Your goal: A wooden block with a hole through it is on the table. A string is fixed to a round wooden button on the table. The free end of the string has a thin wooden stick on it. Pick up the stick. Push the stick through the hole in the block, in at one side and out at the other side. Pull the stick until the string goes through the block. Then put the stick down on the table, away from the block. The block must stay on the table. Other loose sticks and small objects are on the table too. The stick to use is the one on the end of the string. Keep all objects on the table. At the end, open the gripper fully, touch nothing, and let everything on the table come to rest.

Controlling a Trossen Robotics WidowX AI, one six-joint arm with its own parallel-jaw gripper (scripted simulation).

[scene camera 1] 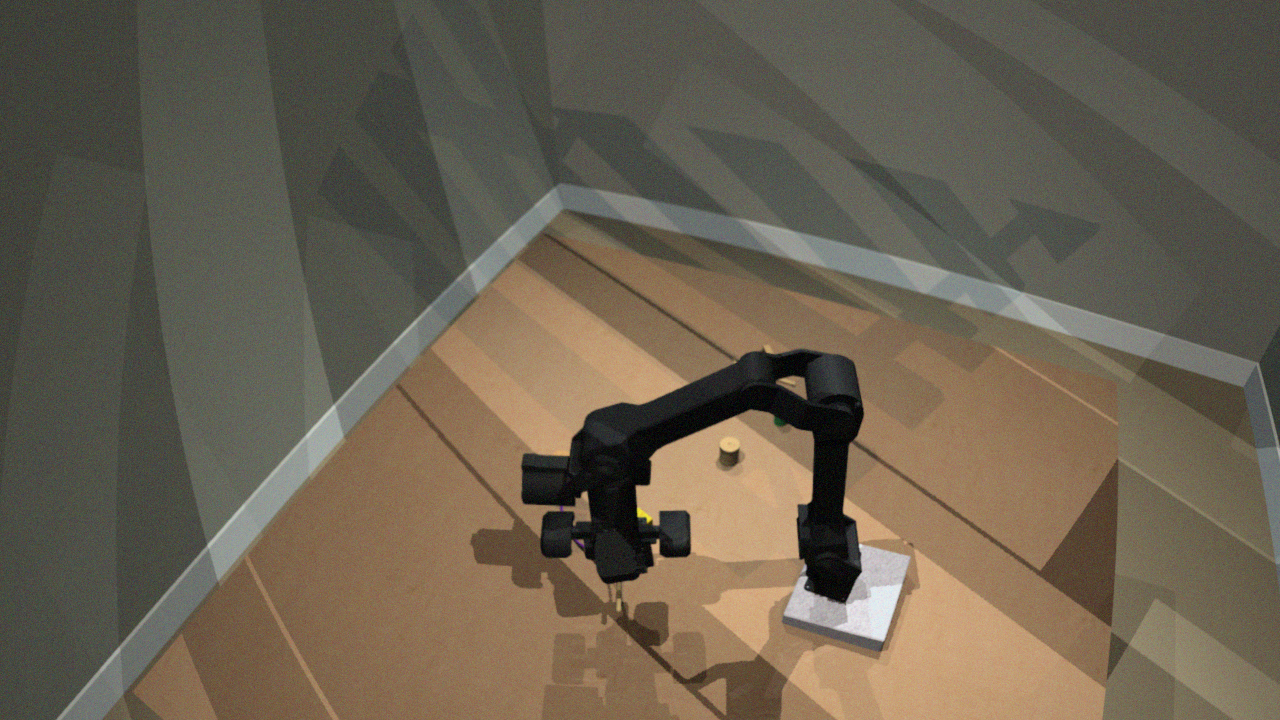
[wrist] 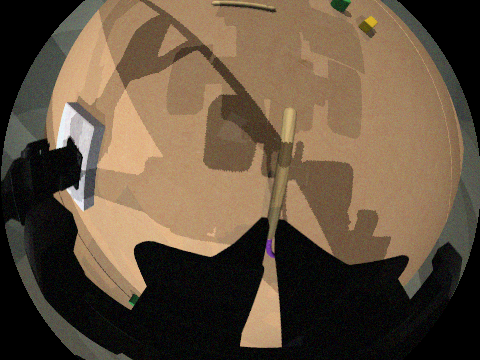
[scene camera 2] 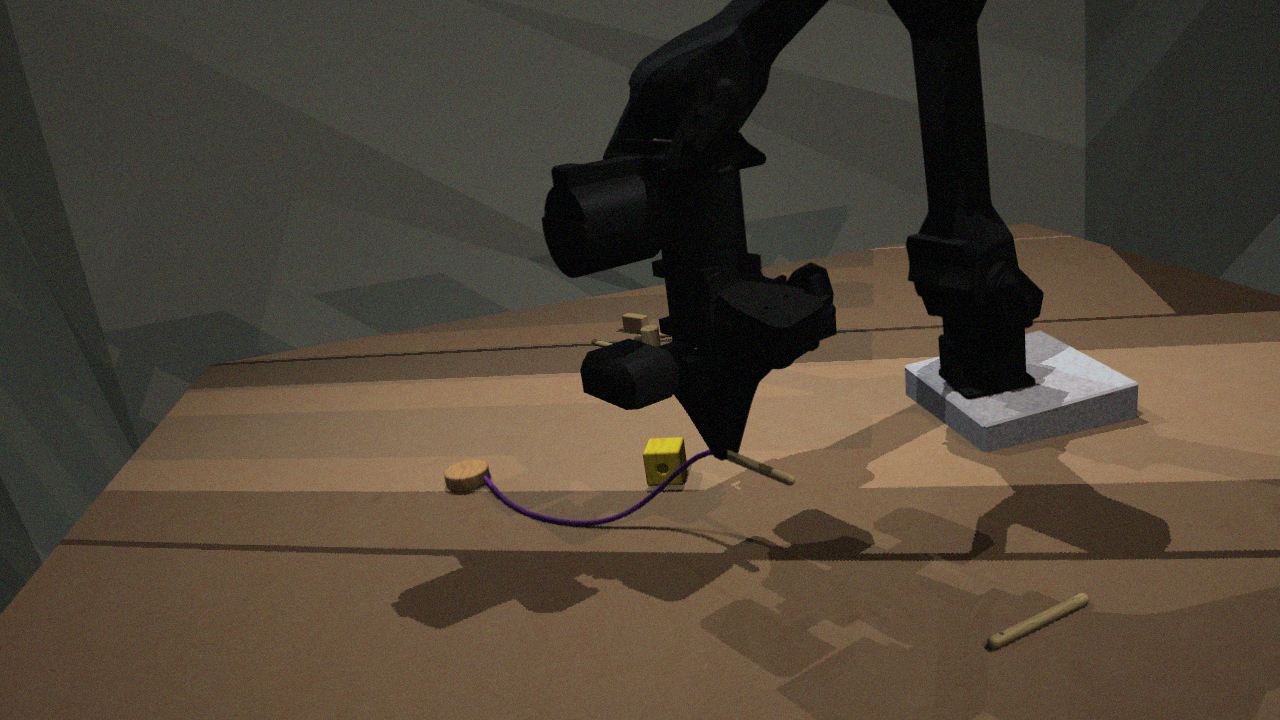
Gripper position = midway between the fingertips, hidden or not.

Note:
In view: the gripper (scene camera 2: pixel 725 456), a yellow block (scene camera 2: pixel 662 456), a loose stick (scene camera 2: pixel 997 640) and a round wooden button (scene camera 2: pixel 462 476).
The gripper is seen too in scene camera 1 (scene camera 1: pixel 619 569) and in the wrist view (wrist: pixel 271 225). The wrist view misses the yellow block, which is hidden by the gripper.

